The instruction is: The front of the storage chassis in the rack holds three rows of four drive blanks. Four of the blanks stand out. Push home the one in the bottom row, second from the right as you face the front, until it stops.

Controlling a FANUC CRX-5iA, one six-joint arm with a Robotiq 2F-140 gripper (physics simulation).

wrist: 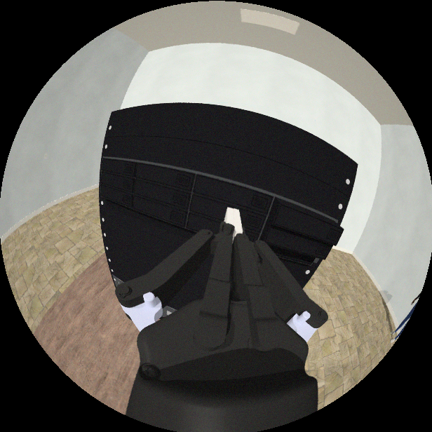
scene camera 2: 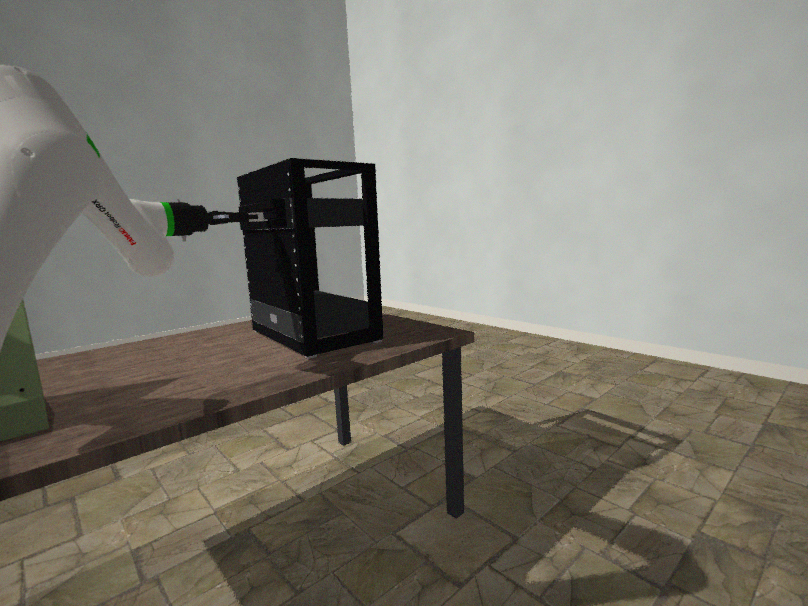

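Note:
My gripper (scene camera 2: pixel 264 215) (wrist: pixel 230 217) is shut with nothing between its fingers. Its pale tips point at the front of the dark storage chassis (scene camera 2: pixel 336 212) (wrist: pixel 230 183). In the wrist view they overlap the lower part of the second column from the right. The bottom-row blank (wrist: pixel 252 233) there is partly hidden behind the fingers. Whether the tips touch it, and how far it stands out, I cannot tell. To its right, blanks (wrist: pixel 310 229) in the far-right column stand out from the front. The columns to the left look nearly flat, in dark, low-contrast rows.
The black rack (scene camera 2: pixel 371 260) (wrist: pixel 220 125) surrounds the chassis and stands on the brown wooden table (scene camera 2: pixel 163 365) (wrist: pixel 75 340). A grey unit (scene camera 2: pixel 287 318) sits low in the rack. A green pedestal (scene camera 2: pixel 20 391) stands at the table's left. Walls rise behind the rack.

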